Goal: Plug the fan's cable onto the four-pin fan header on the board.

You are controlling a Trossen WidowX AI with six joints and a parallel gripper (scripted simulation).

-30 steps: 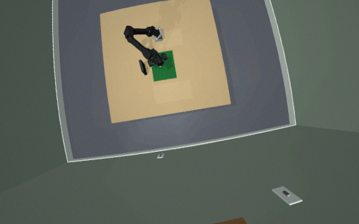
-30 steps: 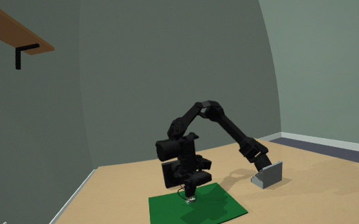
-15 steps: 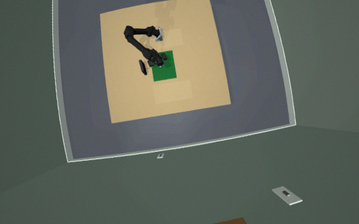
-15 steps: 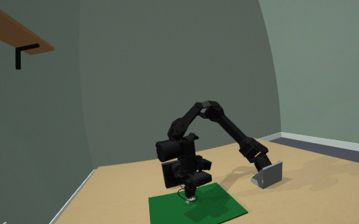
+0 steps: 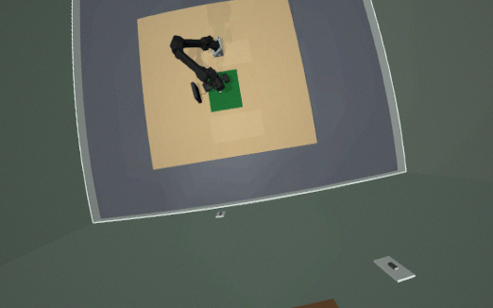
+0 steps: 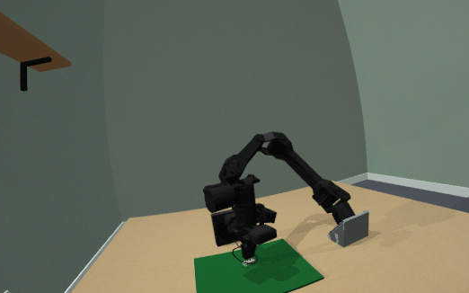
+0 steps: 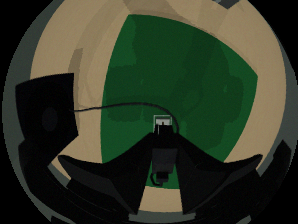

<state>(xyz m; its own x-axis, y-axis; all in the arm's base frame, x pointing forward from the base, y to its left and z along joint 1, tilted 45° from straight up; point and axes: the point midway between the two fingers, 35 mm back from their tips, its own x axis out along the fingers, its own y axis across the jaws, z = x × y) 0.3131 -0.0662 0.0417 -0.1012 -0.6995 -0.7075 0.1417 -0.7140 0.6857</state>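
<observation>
Now: the dark fan plug 10 mm ahead of my gripper tip and 10 mm above it. The rest, counted from my gripper tip: pale four-pin header (40 mm below, 10 mm ahead); green board (50 mm below, 40 mm to the left, 20 mm ahead); black fan (150 mm to the right, 20 mm above).
</observation>
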